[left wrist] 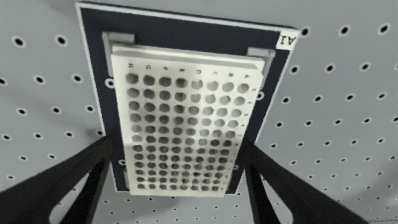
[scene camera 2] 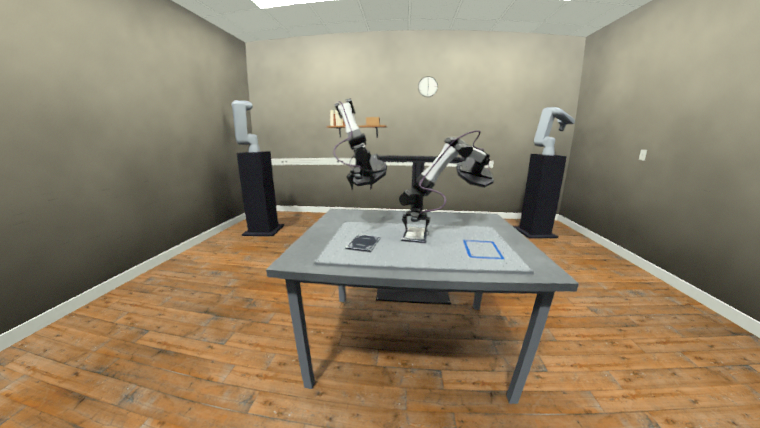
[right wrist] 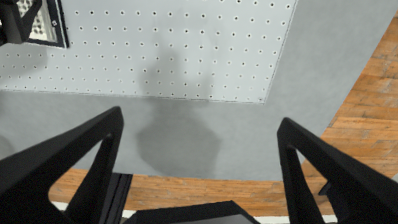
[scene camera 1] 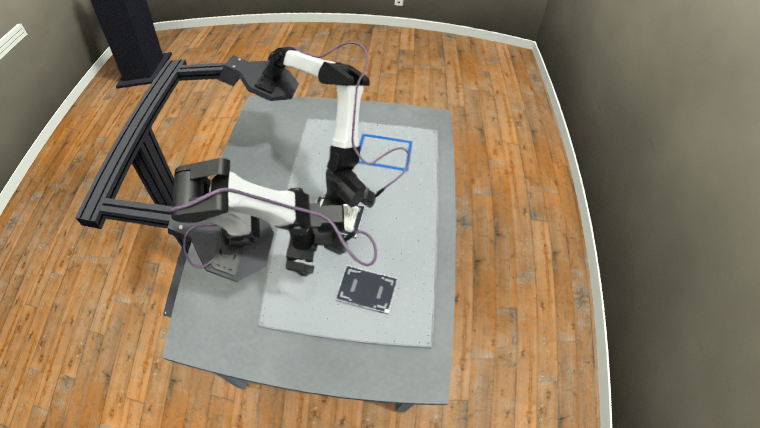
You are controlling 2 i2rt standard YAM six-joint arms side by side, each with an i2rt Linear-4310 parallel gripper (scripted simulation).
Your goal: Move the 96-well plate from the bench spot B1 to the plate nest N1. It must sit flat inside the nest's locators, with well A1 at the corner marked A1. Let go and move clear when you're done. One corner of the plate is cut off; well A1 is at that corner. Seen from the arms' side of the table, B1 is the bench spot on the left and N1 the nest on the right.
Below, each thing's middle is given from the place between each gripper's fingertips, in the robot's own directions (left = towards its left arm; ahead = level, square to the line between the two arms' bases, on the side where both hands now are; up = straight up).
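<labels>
The white 96-well plate [left wrist: 183,114] sits 20 mm below my left hand, and going by its middle, the plate is nearer to my left hand than to my right hand.
As for my right hand, the plate is 28 cm to the left of it, 6 cm ahead of it and 22 cm below it.
</labels>
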